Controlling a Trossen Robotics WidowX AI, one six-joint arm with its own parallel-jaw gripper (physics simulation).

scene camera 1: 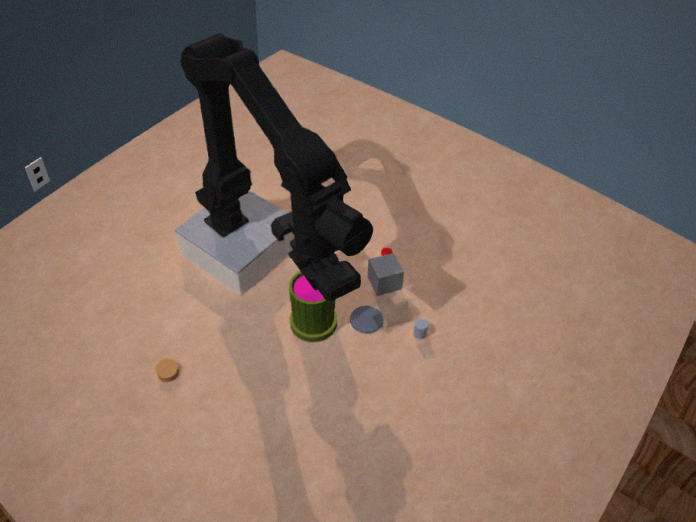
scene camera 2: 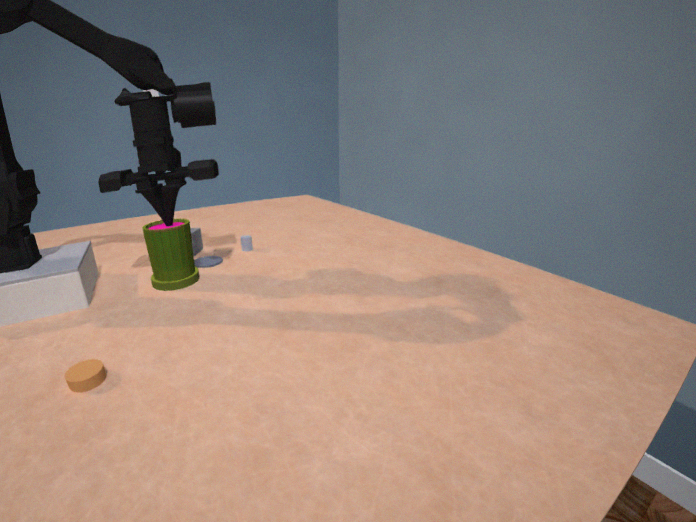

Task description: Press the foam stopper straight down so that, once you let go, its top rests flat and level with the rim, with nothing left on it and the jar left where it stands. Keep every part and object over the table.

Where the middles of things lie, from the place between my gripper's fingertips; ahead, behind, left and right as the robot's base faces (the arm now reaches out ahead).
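Labels:
From my hand, the grey cube [scene camera 1: 385, 274] is 16 cm to the left, 2 cm ahead and 7 cm below. The dark flat disc [scene camera 1: 366, 319] is 7 cm to the left of my hand, 6 cm ahead of it and 10 cm below it. And the orange disc [scene camera 2: 86, 375], that's 26 cm to the right of my hand, 10 cm behind it and 9 cm below it.

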